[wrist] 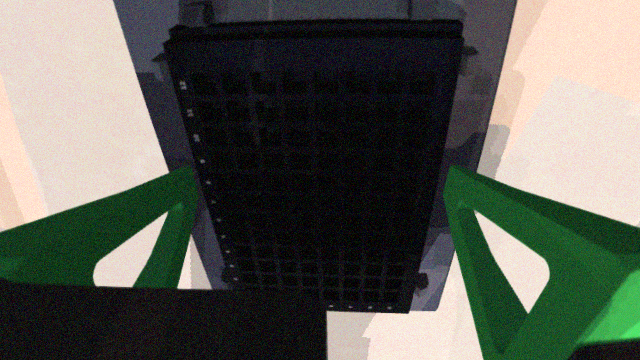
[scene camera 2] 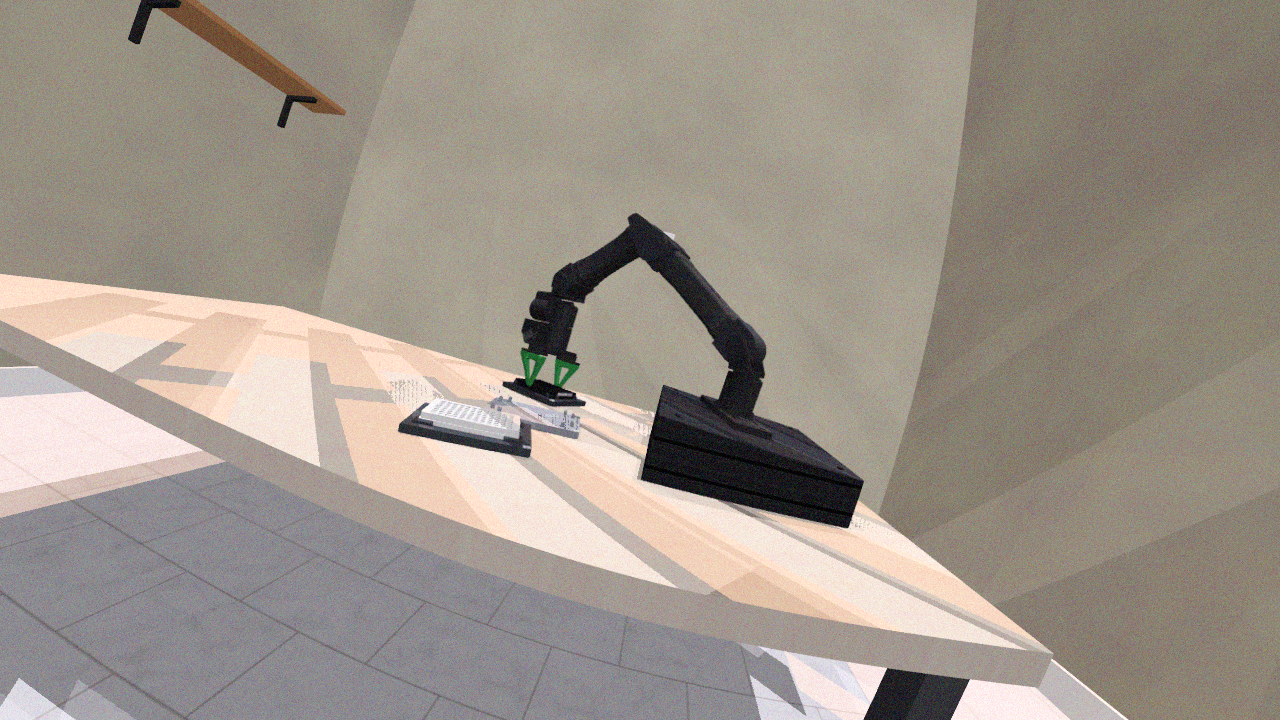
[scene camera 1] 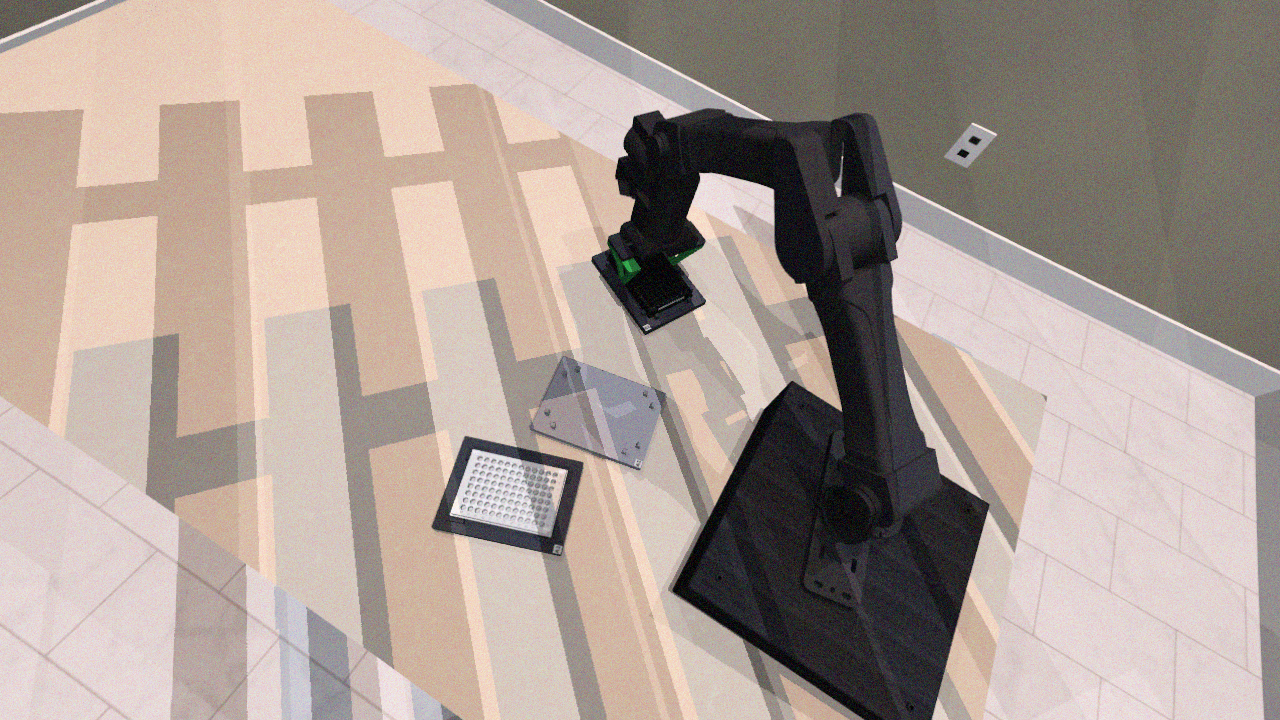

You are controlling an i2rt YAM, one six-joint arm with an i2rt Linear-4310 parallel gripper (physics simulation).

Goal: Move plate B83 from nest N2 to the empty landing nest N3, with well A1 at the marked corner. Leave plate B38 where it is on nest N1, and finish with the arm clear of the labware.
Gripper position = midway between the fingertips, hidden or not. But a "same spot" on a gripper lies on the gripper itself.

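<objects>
My gripper: showing in the wrist view [320, 180], scene camera 2, scene camera 1. Gripper, same spot: [scene camera 2: 532, 353] and [scene camera 1: 620, 260]. Grey nest plate, same spot: [scene camera 2: 563, 424] and [scene camera 1: 624, 453].
</objects>
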